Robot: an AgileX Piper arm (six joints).
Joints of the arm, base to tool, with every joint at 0 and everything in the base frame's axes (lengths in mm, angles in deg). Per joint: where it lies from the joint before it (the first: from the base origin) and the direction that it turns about. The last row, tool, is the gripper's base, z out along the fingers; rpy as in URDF.
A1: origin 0 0 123 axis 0 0 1
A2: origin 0 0 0 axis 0 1 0
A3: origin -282.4 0 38.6 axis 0 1 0
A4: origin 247.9 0 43.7 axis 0.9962 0 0.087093
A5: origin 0 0 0 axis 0 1 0
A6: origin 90.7 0 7.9 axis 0.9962 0 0.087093
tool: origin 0 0 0 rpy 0 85.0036 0
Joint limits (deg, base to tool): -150..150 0..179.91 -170..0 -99.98..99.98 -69.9..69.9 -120..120
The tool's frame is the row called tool.
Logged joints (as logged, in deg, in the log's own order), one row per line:
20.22, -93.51, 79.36, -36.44, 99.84, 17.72
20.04, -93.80, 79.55, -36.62, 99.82, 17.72
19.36, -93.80, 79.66, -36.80, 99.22, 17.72
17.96, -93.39, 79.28, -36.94, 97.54, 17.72
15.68, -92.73, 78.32, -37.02, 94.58, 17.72
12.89, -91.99, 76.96, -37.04, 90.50, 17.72
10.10, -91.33, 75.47, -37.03, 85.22, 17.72
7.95, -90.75, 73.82, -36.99, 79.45, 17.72
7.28, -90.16, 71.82, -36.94, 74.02, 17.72
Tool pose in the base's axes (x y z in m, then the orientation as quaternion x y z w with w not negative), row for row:
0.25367, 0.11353, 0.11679, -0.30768, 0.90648, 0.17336, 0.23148
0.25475, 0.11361, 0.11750, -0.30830, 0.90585, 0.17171, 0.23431
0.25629, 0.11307, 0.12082, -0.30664, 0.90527, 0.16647, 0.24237
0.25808, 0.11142, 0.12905, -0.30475, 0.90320, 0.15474, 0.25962
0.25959, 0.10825, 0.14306, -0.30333, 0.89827, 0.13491, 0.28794
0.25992, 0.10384, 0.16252, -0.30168, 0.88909, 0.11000, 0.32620
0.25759, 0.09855, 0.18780, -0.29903, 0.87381, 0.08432, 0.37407
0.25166, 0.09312, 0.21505, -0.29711, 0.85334, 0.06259, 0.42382
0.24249, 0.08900, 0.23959, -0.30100, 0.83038, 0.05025, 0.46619
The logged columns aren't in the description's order. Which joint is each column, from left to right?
Columns, left to right: A5, A6, A4, A3, A2, A1.
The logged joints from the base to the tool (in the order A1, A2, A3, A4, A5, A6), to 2 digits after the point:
17.72, 99.84, -36.44, 79.36, 20.22, -93.51
17.72, 99.82, -36.62, 79.55, 20.04, -93.80
17.72, 99.22, -36.80, 79.66, 19.36, -93.80
17.72, 97.54, -36.94, 79.28, 17.96, -93.39
17.72, 94.58, -37.02, 78.32, 15.68, -92.73
17.72, 90.50, -37.04, 76.96, 12.89, -91.99
17.72, 85.22, -37.03, 75.47, 10.10, -91.33
17.72, 79.45, -36.99, 73.82, 7.95, -90.75
17.72, 74.02, -36.94, 71.82, 7.28, -90.16

